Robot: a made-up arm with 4 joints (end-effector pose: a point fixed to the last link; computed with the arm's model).
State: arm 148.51 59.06 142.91 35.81
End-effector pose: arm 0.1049 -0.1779 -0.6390 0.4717 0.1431 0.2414 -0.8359
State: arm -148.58 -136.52 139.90 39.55
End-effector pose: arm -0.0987 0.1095 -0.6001 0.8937 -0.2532 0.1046 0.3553
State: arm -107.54 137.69 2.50 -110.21
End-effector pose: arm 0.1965 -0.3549 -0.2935 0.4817 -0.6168 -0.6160 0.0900
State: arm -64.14 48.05 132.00 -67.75
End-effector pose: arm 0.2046 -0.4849 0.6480 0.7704 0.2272 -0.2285 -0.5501
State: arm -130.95 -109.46 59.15 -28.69
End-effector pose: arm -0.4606 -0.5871 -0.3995 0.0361 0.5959 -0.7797 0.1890
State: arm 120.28 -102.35 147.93 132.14
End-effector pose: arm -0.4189 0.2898 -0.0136 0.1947 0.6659 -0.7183 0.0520
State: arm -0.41 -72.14 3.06 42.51
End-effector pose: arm -0.3626 0.3528 0.8366 0.7444 0.2307 -0.3150 0.5417
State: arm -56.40 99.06 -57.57 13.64
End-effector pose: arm 0.2707 -0.4780 0.0516 0.3960 0.5352 0.5474 -0.5071
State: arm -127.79 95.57 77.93 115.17
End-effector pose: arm 0.3421 -0.6293 -0.0615 0.6270 -0.3926 -0.3696 -0.5623
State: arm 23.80 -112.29 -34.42 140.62
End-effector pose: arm -0.4317 0.2737 0.7818 0.4642 0.5809 -0.3331 0.5798
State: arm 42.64 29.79 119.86 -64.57
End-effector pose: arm 0.1284 0.7582 0.3116 0.7541 -0.4224 -0.5005 -0.0491
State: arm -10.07 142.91 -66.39 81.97
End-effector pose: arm -0.0818 -0.5295 0.5429 0.3252 -0.1004 0.0395 -0.9395
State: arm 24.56 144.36 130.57 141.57
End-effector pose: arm 0.2423 -0.0460 0.4176 0.3558 0.5985 0.0616 -0.7151
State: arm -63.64 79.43 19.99 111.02
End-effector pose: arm 0.2902 -0.6145 0.6155 0.5776 -0.3259 -0.4551 -0.5942
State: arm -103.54 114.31 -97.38 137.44
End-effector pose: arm 0.1815 -0.5023 -0.4049 0.5414 0.2222 0.5051 -0.6344
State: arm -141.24 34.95 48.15 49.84
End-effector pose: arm 0.1052 -0.8412 -0.3569 0.4214 0.5152 -0.0530 -0.7444
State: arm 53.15 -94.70 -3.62 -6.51
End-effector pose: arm -0.4620 0.6491 0.1772 0.5745 -0.3600 0.3813 0.6285
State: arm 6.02 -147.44 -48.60 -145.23
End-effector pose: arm -0.1967 -0.2445 0.6857 0.0837 0.9498 -0.2718 0.1300
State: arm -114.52 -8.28 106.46 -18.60
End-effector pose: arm -0.2176 -0.8698 0.1115 0.3464 0.6313 -0.4180 -0.5539
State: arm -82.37 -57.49 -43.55 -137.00
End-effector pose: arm -0.4307 -0.5384 0.3077 0.3135 -0.3647 0.6614 0.5756
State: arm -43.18 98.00 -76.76 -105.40
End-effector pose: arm 0.3259 -0.2801 0.4858 0.2892 -0.6971 -0.6047 -0.2546
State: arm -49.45 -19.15 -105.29 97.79
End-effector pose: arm 0.0803 0.0043 0.7134 0.8983 0.4017 -0.0108 0.1777
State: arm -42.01 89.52 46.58 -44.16
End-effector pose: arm 0.3182 -0.5244 0.4608 0.6681 0.2406 0.2383 -0.6626
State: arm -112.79 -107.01 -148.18 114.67
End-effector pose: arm -0.4755 -0.3272 0.0332 0.5082 0.3461 -0.5462 0.5688
